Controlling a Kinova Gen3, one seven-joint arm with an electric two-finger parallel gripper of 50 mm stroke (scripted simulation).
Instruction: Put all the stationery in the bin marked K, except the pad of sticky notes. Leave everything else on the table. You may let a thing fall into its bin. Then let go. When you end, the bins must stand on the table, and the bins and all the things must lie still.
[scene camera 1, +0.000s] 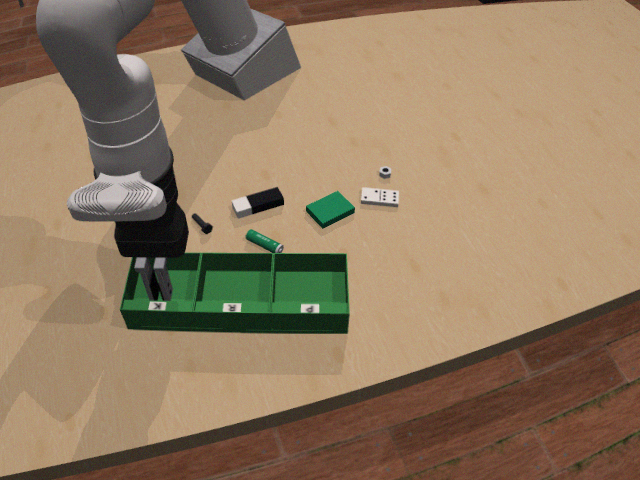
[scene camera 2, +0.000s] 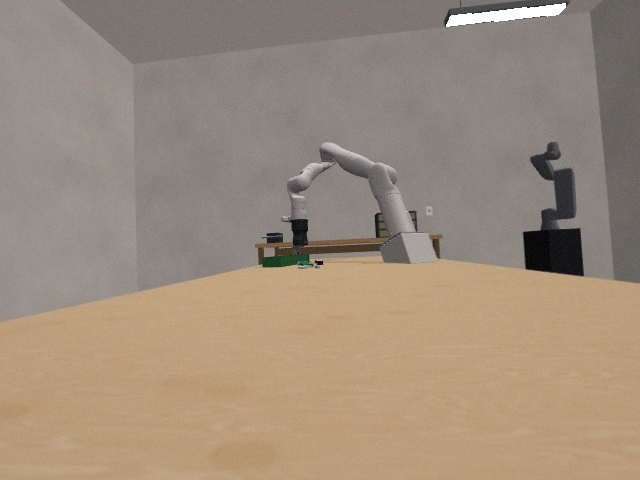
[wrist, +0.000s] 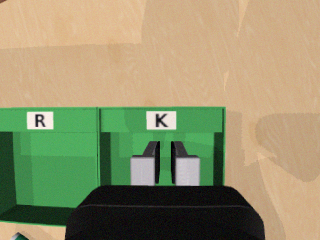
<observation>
I see my gripper, a green tray and an eraser.
My gripper is seen too in the wrist view.
</observation>
